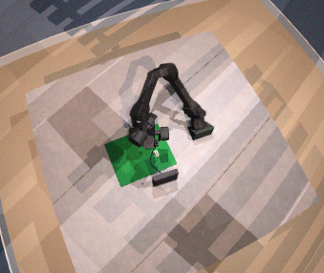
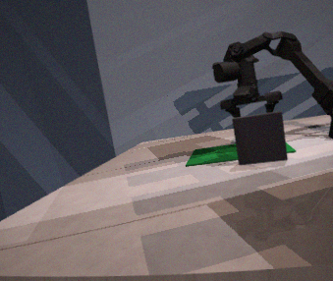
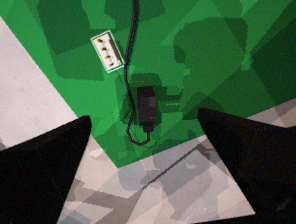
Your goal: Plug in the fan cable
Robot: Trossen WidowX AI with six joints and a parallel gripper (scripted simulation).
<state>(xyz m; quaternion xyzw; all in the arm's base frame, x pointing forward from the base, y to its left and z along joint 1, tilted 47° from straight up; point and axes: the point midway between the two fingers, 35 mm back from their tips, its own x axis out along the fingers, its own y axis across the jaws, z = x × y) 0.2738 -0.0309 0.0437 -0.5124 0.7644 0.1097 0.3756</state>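
Now: gripper tip 1 cm to the left of the dark plug and 4 cm above it. From my gripper tip the other things lie so: black fan 3 cm ahead, 19 cm to the left, 1 cm below; then green board 7 cm ahead, 2 cm to the left, 8 cm below; then four-pin header 1 cm behind, 6 cm to the left, 6 cm below.
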